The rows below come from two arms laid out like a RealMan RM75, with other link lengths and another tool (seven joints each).
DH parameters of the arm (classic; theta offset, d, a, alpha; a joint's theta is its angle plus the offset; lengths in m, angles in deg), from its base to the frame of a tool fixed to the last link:
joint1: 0 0.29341 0 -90
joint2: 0 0 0 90
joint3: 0 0.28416 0 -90
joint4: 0 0 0 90
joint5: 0 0.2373 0 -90
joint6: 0 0 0 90
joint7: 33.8 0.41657 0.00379 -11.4
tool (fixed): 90 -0.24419 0 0
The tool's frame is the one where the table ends.
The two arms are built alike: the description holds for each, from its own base.
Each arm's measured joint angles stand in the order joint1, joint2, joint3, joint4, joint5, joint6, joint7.
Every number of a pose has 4 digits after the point. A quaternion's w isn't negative.
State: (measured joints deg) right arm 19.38 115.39 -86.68 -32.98 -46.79 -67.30 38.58; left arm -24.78 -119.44 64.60 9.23 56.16 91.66 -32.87
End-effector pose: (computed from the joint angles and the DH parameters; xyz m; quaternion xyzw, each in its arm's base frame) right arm 0.3141 0.4131 -0.0030 0.4066 -0.7883 -0.4144 0.2037; left arm -0.2822 0.3595 0.0245 -0.4823 0.7349 0.0243 0.4761
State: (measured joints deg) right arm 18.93 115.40 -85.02 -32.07 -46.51 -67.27 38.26; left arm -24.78 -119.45 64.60 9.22 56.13 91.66 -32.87
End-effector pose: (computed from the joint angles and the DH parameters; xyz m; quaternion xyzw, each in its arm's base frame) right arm 0.3246 0.4121 0.0031 0.3942 -0.7893 -0.4285 0.1949; left arm -0.2823 0.3595 0.0244 -0.4824 0.7347 0.0243 0.4763
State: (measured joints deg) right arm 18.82 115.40 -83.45 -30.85 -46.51 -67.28 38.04; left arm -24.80 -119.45 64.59 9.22 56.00 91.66 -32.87
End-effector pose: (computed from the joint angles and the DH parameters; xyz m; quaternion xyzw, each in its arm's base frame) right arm 0.3343 0.4112 0.0073 0.3826 -0.7913 -0.4387 0.1869; left arm -0.2822 0.3598 0.0248 -0.4822 0.7342 0.0249 0.4772
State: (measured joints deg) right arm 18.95 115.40 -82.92 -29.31 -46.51 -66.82 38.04; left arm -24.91 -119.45 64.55 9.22 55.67 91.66 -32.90
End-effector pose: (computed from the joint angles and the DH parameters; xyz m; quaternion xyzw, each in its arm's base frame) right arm 0.3436 0.4090 0.0058 0.3699 -0.7982 -0.4403 0.1794; left arm -0.2819 0.3608 0.0259 -0.4816 0.7331 0.0260 0.4796
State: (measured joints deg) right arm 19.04 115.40 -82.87 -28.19 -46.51 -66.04 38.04; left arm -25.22 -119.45 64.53 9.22 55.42 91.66 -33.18
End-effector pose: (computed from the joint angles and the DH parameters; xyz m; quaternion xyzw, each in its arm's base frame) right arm 0.3512 0.4071 0.0033 0.3599 -0.8051 -0.4391 0.1714; left arm -0.2803 0.3628 0.0266 -0.4810 0.7321 0.0244 0.4816
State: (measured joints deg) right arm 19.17 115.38 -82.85 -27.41 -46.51 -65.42 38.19; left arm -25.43 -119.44 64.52 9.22 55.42 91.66 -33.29
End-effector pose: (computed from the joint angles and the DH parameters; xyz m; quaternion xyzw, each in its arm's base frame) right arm 0.3563 0.4060 0.0016 0.3521 -0.8103 -0.4381 0.1661; left arm -0.2791 0.3639 0.0267 -0.4803 0.7326 0.0230 0.4818
